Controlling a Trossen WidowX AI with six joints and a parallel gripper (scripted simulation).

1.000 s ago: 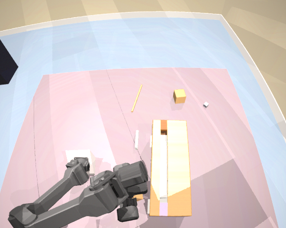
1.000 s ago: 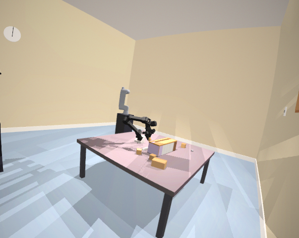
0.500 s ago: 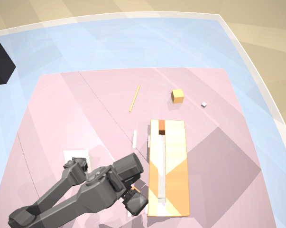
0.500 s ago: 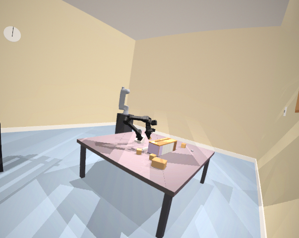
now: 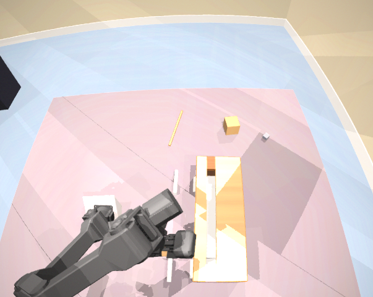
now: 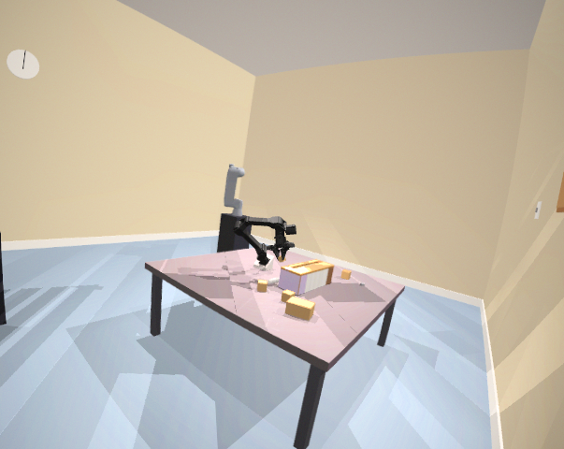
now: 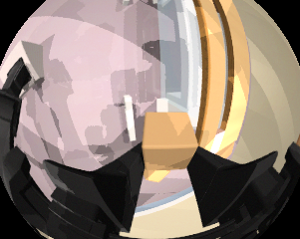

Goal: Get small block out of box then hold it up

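Right now my gripper tip is 1 cm to the right of the orange block and 1 cm below it. Round my gripper tip: thin wooden stick (1 cm ahead, 54 cm to the left, 14 cm below).
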